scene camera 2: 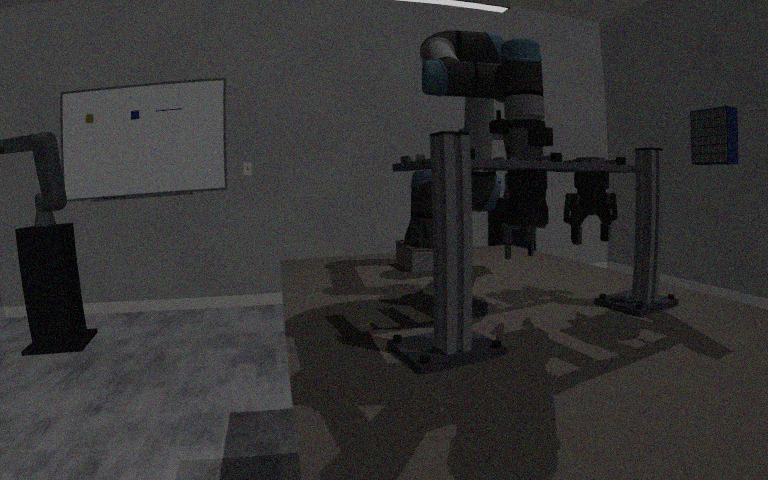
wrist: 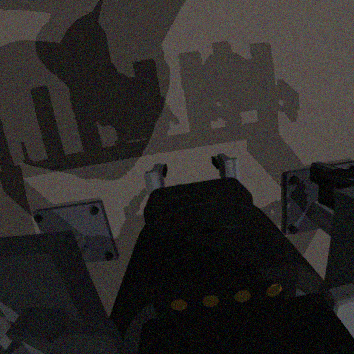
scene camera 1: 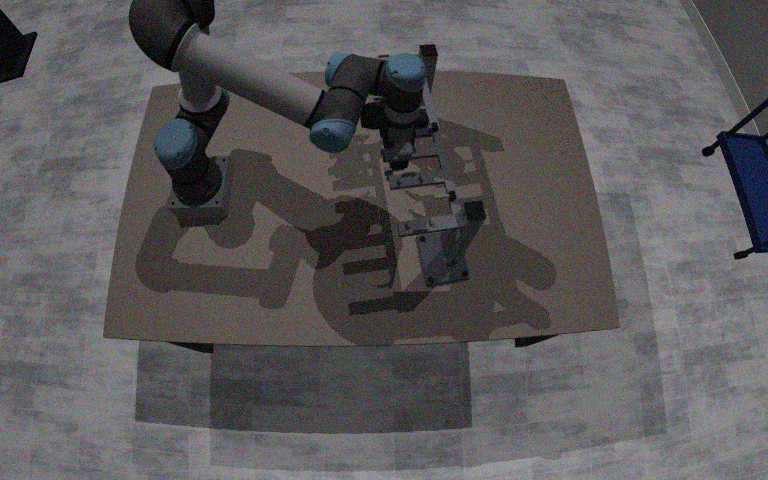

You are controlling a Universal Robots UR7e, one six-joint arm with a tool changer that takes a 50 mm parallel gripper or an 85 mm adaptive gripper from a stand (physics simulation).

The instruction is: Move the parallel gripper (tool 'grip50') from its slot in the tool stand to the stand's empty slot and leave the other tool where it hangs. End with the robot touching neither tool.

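Places are measured from the arm's base along level axes (x up, y ahead, z left), in metres.
Pixels of known places: hand, tool point: [scene camera 2: 526, 154]; arm's base, link origin: [scene camera 2: 429, 243] [scene camera 1: 197, 182].
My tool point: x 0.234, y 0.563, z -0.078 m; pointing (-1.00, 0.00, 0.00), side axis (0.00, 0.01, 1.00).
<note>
Ahead of a thing's pixels: the offset from my tool point to its top centre. "spot": to the spot under its first point. Level surfaces: height alone.
The tool stand [scene camera 1: 444, 266] [scene camera 2: 451, 243] carries a rail with slots. The dark parallel gripper [scene camera 2: 519, 250] [wrist: 191, 167] is in the middle slot, its body below the rail and its two fingertips apart and empty. The arm's tool changer [scene camera 2: 523, 140] is down on top of it, with no gap visible; whether it is locked I cannot tell. The adaptive gripper [scene camera 2: 590, 198] hangs in the slot to the right in scene camera 2. The empty slot @(spot: dx -0.018, dy +0.016, dz -0.235 m) [scene camera 1: 427, 224] is at the near end in scene camera 1. The arm hides both tools' tops there.
The stand's far post [scene camera 1: 428, 62] [scene camera 2: 647, 226] rises beside the adaptive gripper. The near post @(spot: dx +0.016, dy +0.112, dz -0.236 m) [scene camera 1: 474, 212] is beside the empty slot. The arm's base [scene camera 1: 198, 209] is on the table @(dx -0.300 m) [scene camera 1: 130, 305] left of the stand. A blue cart [scene camera 1: 748, 192] is off to the right.
</note>
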